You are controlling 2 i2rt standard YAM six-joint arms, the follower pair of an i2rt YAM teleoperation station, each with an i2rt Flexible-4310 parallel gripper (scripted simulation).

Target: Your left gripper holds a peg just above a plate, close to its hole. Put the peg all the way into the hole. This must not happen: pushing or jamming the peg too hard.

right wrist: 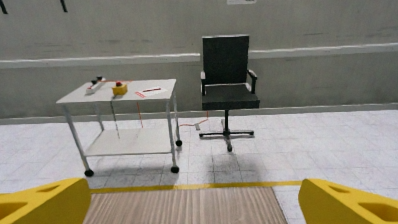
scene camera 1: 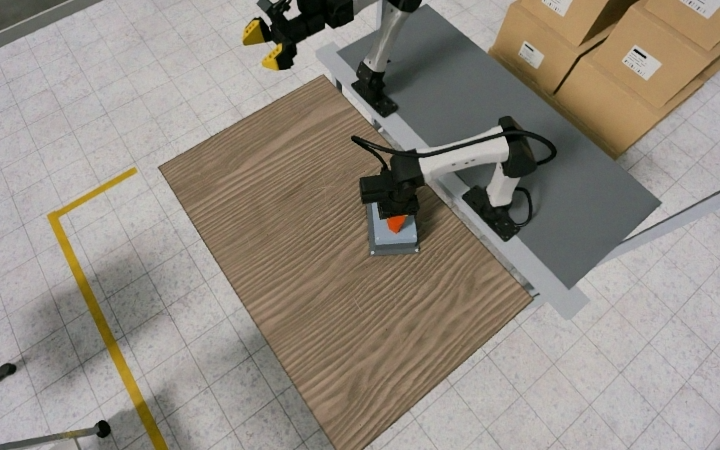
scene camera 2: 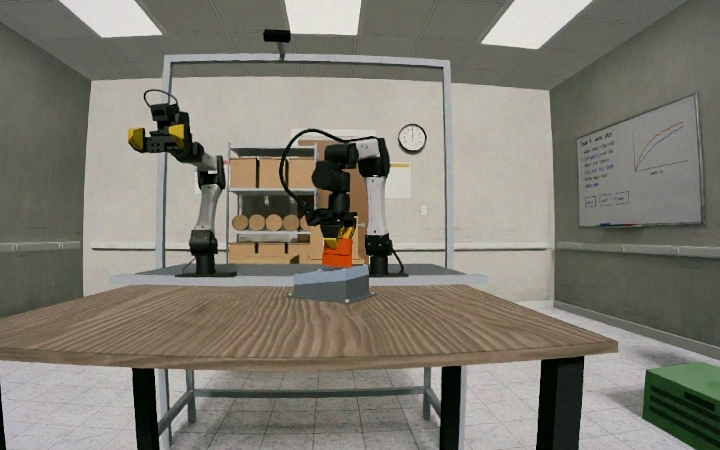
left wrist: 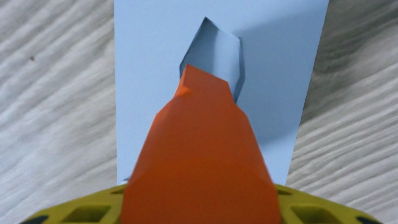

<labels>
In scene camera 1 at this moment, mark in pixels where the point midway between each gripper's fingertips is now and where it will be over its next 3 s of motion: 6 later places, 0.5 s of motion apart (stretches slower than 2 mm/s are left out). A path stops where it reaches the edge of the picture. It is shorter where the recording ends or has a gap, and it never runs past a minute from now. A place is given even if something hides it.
My left gripper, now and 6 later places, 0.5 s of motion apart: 394, 215; 394, 208; 394, 196; 393, 198; 395, 204; 395, 205; 393, 205
My right gripper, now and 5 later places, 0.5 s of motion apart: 252, 53; 254, 57; 271, 75; 333, 95; 384, 90; 391, 88
</labels>
